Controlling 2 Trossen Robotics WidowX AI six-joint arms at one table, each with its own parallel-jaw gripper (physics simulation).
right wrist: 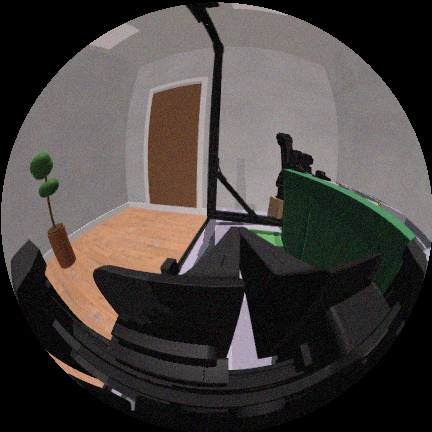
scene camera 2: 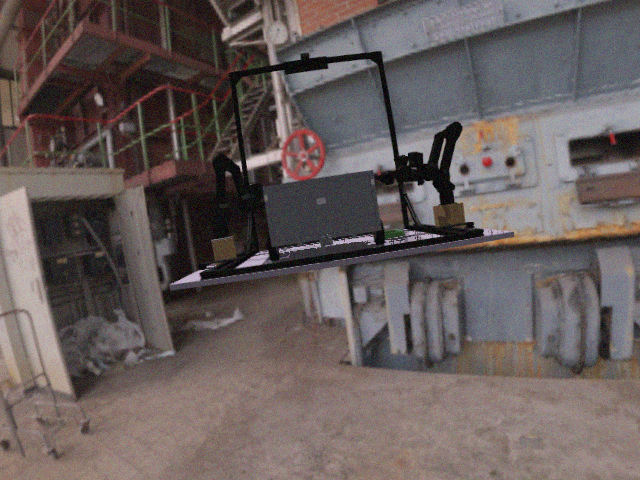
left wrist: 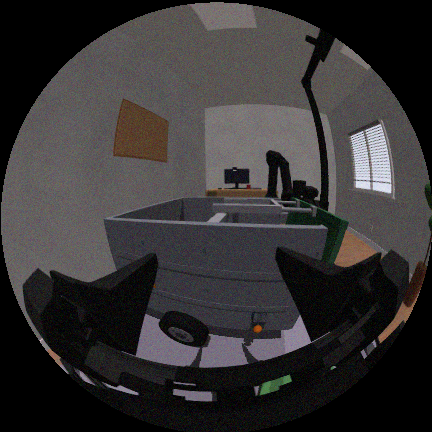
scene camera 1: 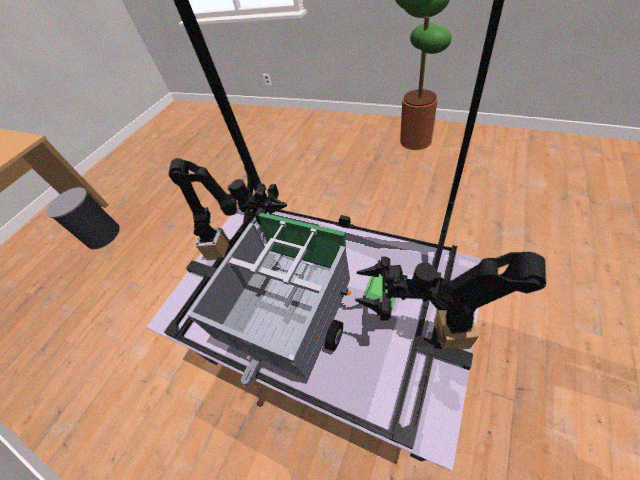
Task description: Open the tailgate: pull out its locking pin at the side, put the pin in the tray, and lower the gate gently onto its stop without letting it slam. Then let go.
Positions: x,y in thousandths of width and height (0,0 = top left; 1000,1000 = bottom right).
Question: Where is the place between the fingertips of my right gripper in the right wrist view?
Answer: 547,541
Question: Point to a green tailgate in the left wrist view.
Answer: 779,524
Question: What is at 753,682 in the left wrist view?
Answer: My left gripper.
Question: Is my left gripper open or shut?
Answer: Open.
